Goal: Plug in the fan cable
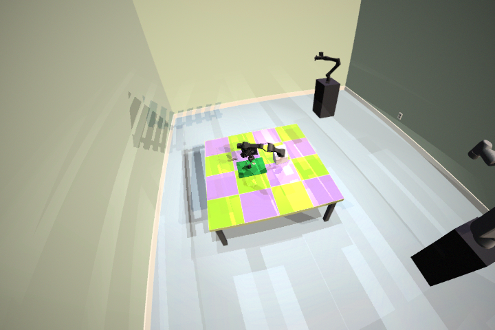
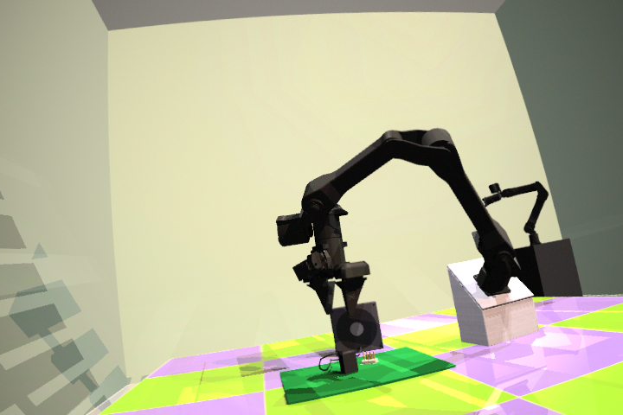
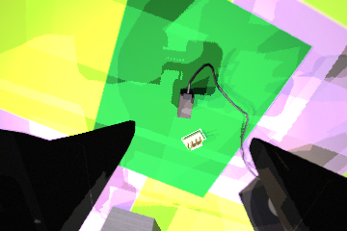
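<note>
Now: the black fan plug 100 mm below my gripper tip. Also, from my gripper tip: fan (190 mm to the right, 80 mm behind, 60 mm below); then green board (130 mm below, 20 mm behind); then four-pin header (120 mm below, 60 mm behind, 40 mm to the right).
</note>
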